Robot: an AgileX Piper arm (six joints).
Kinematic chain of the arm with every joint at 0, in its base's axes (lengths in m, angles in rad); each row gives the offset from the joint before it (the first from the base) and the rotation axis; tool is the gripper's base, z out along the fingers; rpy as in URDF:
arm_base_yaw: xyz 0 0 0.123 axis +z
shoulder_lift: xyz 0 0 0 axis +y
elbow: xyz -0.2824 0 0.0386 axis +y
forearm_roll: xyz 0.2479 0 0.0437 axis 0.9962 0 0.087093
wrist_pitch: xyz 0 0 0 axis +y
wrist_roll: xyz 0.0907 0 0.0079 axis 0.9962 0 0.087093
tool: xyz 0 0 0 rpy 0 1.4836 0
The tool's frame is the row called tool.
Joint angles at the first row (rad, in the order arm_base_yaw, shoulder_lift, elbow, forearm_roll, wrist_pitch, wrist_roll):
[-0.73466 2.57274 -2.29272 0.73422 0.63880 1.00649]
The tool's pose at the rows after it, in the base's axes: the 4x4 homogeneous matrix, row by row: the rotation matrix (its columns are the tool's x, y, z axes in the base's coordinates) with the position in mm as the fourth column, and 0 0 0 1 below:
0.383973, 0.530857, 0.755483, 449.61; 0.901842, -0.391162, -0.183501, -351.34; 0.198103, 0.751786, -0.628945, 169.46; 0, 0, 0, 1
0.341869, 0.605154, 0.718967, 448.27; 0.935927, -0.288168, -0.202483, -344.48; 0.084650, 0.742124, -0.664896, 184.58; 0, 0, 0, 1
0.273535, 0.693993, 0.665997, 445.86; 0.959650, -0.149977, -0.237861, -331.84; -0.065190, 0.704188, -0.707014, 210.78; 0, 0, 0, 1
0.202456, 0.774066, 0.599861, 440.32; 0.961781, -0.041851, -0.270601, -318.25; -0.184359, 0.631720, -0.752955, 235.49; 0, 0, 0, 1
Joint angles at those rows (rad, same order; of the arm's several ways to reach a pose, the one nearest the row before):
[-0.72095 2.55180 -2.29278 0.62329 0.66644 0.99575]
[-0.70551 2.51535 -2.29273 0.50295 0.70412 0.99062]
[-0.67792 2.45514 -2.29273 0.34106 0.76822 0.98733]
[-0.65066 2.39611 -2.29265 0.19680 0.85877 0.98520]

